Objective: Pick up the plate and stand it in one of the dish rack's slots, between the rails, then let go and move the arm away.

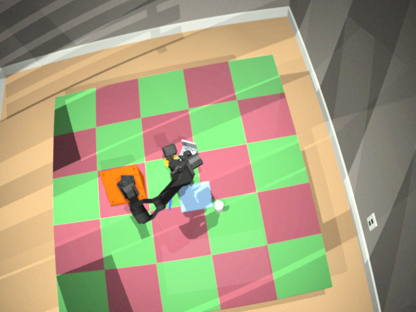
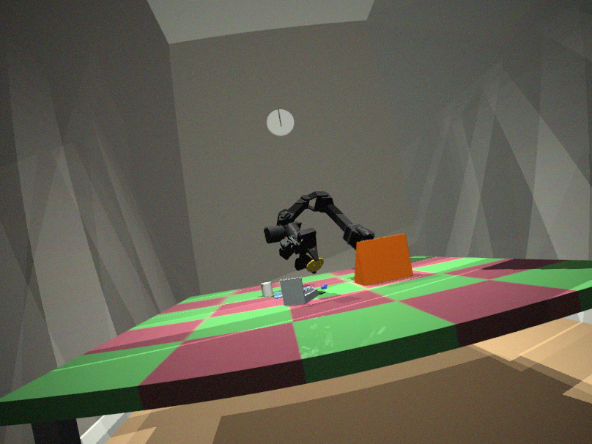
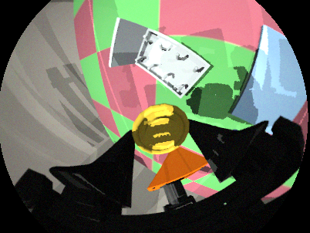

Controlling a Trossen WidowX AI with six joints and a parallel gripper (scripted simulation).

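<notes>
Right now the grey dish rack is 6 cm ahead of my gripper tip, 4 cm to the left of it and 7 cm below it. The rest, counted from my gripper tip: blue spoon (2 cm behind, 16 cm to the right, 9 cm below); then light blue mat (10 cm ahead, 15 cm to the right, 9 cm below); then yellow plate (1 cm above).
</notes>
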